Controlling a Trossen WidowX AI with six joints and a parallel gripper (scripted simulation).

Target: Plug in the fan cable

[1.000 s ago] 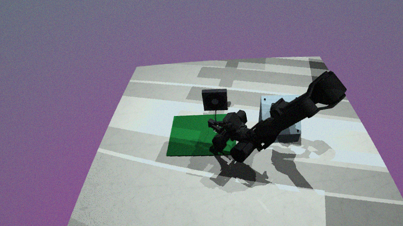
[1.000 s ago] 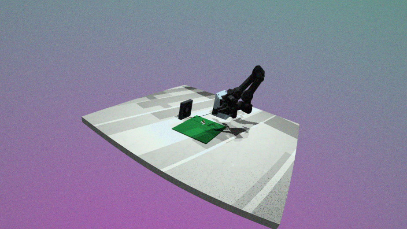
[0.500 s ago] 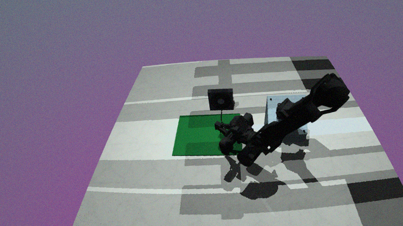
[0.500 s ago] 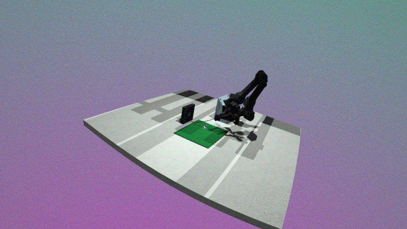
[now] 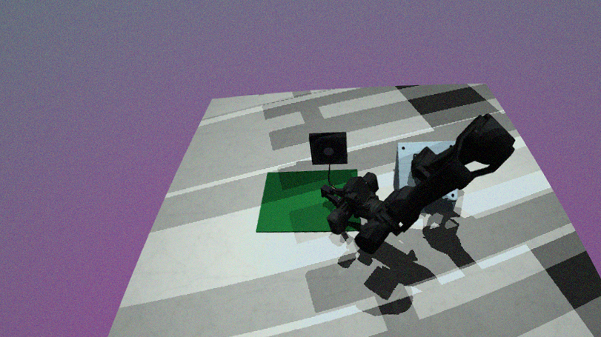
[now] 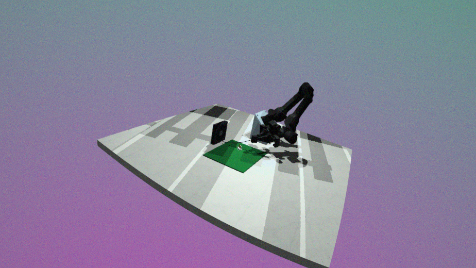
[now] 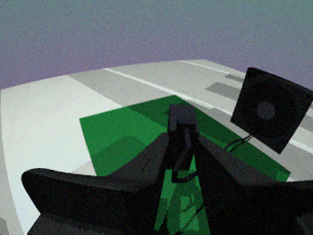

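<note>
Now: the pale header 100 mm below my gripper tip, 90 mm to the right of it and 10 mm ahead of it. The rest, counted from my gripper tip: green board (110 mm below, 70 mm ahead, 60 mm to the right); then black square fan (220 mm to the right, 40 mm below, 30 mm ahead); then black plug (10 mm below, 10 mm ahead).
</note>
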